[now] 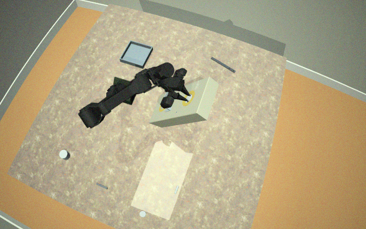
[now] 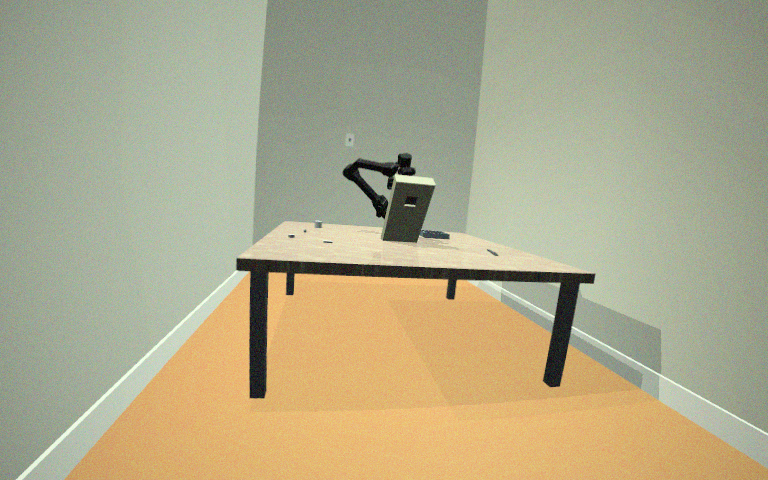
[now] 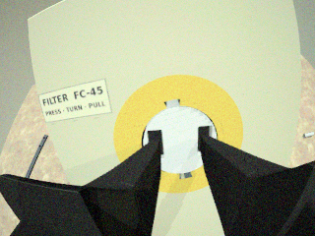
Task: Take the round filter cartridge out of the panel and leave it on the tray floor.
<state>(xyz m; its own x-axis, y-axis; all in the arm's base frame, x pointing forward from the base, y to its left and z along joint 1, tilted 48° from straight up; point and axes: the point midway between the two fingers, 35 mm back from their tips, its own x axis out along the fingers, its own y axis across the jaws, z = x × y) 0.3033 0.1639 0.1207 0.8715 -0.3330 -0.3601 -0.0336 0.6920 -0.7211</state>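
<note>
Now: gripper tip 20 mm short of the round filter cartridge and 10 mm above it. Round my gripper tip: blue-grey tray (420 mm behind, 260 mm to the left, 230 mm below); then short dark bar (500 mm to the right, 240 mm below, 230 mm behind); then beige service panel (80 mm below, 30 mm behind).
</note>
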